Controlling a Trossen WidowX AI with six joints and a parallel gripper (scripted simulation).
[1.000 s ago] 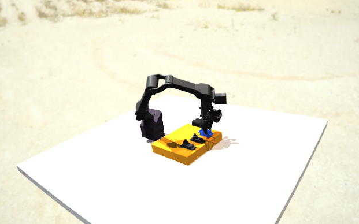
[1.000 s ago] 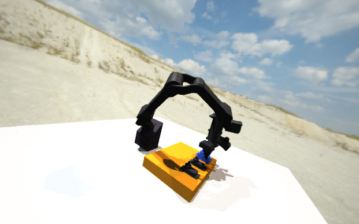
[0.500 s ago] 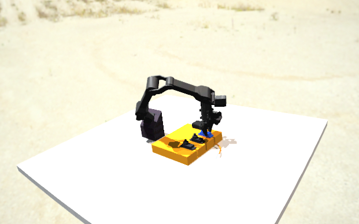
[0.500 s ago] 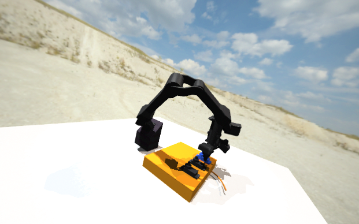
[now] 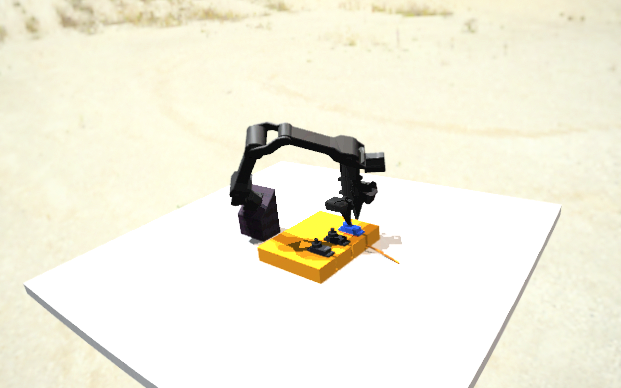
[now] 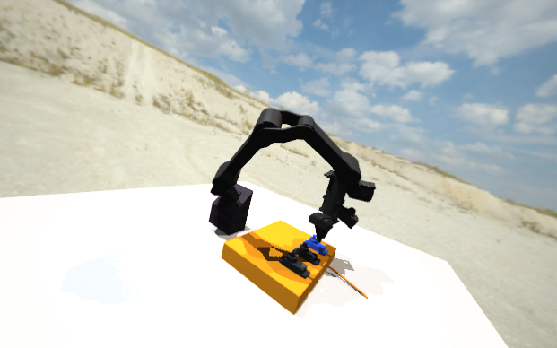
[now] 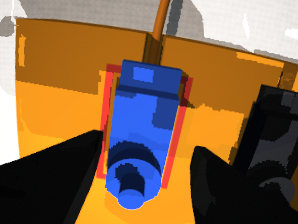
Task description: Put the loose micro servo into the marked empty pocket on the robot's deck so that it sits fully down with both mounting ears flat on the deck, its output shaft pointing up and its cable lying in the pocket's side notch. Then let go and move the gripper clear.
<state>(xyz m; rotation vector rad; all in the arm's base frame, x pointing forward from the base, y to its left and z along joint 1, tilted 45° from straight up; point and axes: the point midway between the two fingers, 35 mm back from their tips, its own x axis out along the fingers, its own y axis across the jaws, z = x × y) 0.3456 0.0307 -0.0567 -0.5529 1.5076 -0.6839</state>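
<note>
Now: gripper tip 12 cm past the orange deck, 6 cm to the left of it and 6 cm above it.
</note>
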